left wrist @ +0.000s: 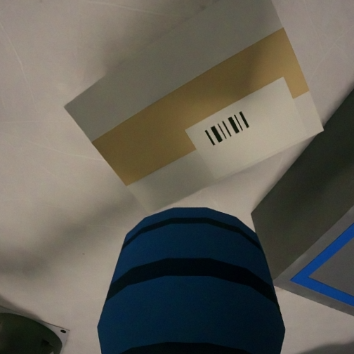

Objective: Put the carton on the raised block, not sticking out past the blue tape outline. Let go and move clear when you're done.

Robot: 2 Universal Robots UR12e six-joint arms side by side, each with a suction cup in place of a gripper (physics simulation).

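The carton (160, 117), white with a tan band and a barcode label, lies on the table in the upper middle of the left wrist view. My left gripper (182, 216), a blue suction cup with dark rings, is open and reaches up from the bottom edge, its tip by the carton's lower edge. The carton's face shows almost fully, with no cup on it. The raised grey block (305, 210) stands at the right, close to the carton's right corner. Part of its blue tape outline (325, 256) shows; the rest is cut off. My right gripper does not show.
A dark green rounded object (22, 332) on a pale plate with a small dark hole is partly in view at the lower left. The block's dark side wall rises beside the carton. Soft shadows fall across the pale table (45, 185).
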